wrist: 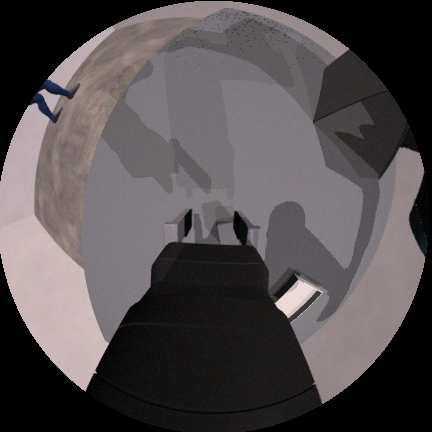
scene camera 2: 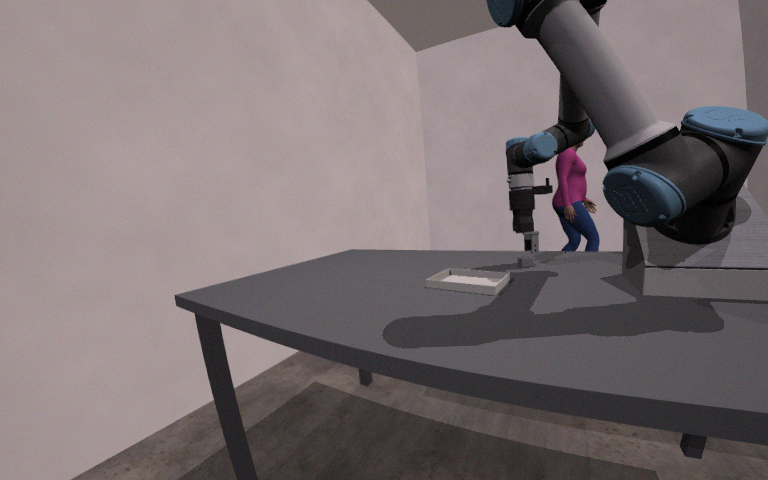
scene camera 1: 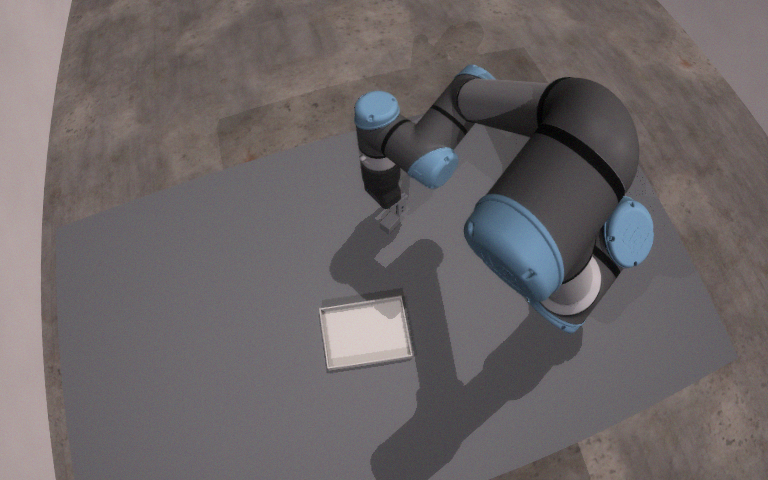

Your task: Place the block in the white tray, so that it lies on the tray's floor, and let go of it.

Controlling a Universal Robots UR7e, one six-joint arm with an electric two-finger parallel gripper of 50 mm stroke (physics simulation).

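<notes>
A small grey block lies on the grey table, beyond the tray in the second scene view. In the wrist view its near part is hidden by the gripper's body. My gripper is open and empty, pointing down a little above the block. In the wrist view the block shows nearer the right finger than the left one. The white tray stands apart from the block; its floor shows no block. The wrist view shows part of the tray, beyond the gripper's body at lower right.
The grey table carries the block and tray. The arm's base stands on it at the right in both scene views. Arm shadows cross the table beside the tray. A person in a pink top stands behind the table.
</notes>
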